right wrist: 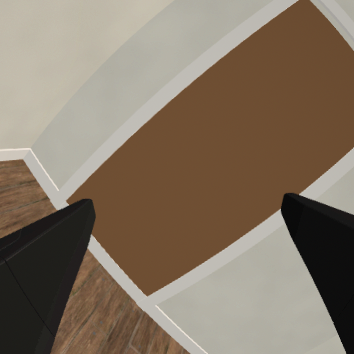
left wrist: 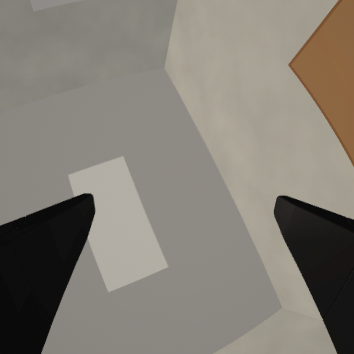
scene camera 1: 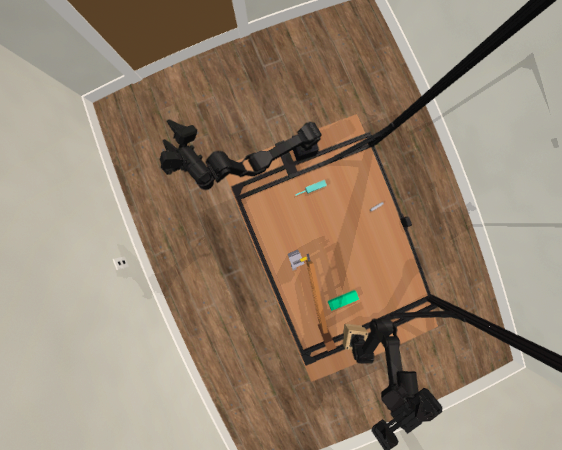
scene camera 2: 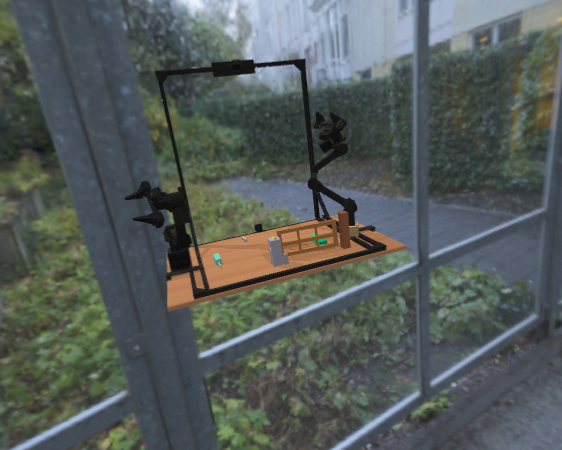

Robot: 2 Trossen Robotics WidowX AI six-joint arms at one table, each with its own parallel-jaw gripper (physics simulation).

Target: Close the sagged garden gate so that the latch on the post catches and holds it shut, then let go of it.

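Places are measured from the left arm's base along level axes (x left, y back, z up), in centimetres.
Pixels of known places: left gripper, fingertip midpoint: (left wrist: 186,204) (scene camera 1: 401,430) (scene camera 2: 322,112); right gripper, fingertip midpoint: (right wrist: 189,205) (scene camera 1: 165,130) (scene camera 2: 128,208); left arm's base, origin of the base link: (scene camera 1: 356,340) (scene camera 2: 349,224); right arm's base, origin of the base link: (scene camera 1: 305,142).
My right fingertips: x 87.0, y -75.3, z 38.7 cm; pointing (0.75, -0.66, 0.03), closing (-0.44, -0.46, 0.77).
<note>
Ahead of a thing's pixels: the offset from my right fingertips to its top centre. "*": to the spot under its first point.
The orange-brown slatted gate (scene camera 1: 316,295) (scene camera 2: 335,233) stands upright, running from the brown hinge post @[* dy +71.9, dx -69.2, dz -27.3 cm] (scene camera 1: 327,341) (scene camera 2: 344,230) to the grey latch post @[* dy +39.2, dx -50.1, dz -32.5 cm] (scene camera 1: 295,260) (scene camera 2: 275,252). Its free end is close beside the latch post. A yellow latch piece @[* dy +38.3, dx -53.6, dz -32.9 cm] (scene camera 1: 303,259) (scene camera 2: 273,238) bridges that end and the post top; whether it is caught is too small to tell. My left gripper (scene camera 1: 406,425) (scene camera 2: 326,115) (left wrist: 186,204) is open and empty, raised far from the gate. My right gripper (scene camera 1: 167,132) (scene camera 2: 130,208) (right wrist: 189,205) is open and empty, beyond the table's left edge in scene camera 2.
A green block @[dy +57.4, dx -78.3, dz -43.0 cm] (scene camera 1: 343,300) (scene camera 2: 319,240) lies beside the gate. A teal handled tool @[dy +4.8, dx -53.1, dz -43.5 cm] (scene camera 1: 316,186) (scene camera 2: 217,259) and a small pale stick @[dy +8.1, dx -88.1, dz -44.6 cm] (scene camera 1: 376,206) (scene camera 2: 244,239) lie apart. A tan wooden piece (scene camera 1: 354,328) (scene camera 2: 354,230) stands near the left arm's base. Black rails edge the table.
</note>
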